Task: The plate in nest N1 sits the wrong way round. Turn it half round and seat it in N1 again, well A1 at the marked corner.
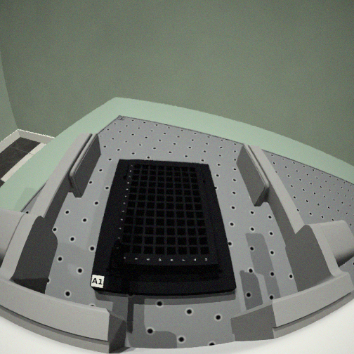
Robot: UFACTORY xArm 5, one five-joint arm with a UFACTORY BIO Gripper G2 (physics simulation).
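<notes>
The black well plate [165, 210] sits in the black nest [170, 284], inside its rim. The white A1 label [97, 281] is on the nest's near left corner. The plate's row of letters runs along its near edge and its numbers along its left edge; the near left corner well, where letters and numbers meet, is on the same side as the A1 label. The characters are small here. My gripper [168, 174] is open and empty, above the plate, with one finger out to each side of it and a gap to both.
A grey perforated board [225, 200] lies under the nest, with a light green border [150, 109] behind it. A pale-rimmed dark tray-like object [17, 155] shows at the far left. Gripper shadows fall on the board near the nest.
</notes>
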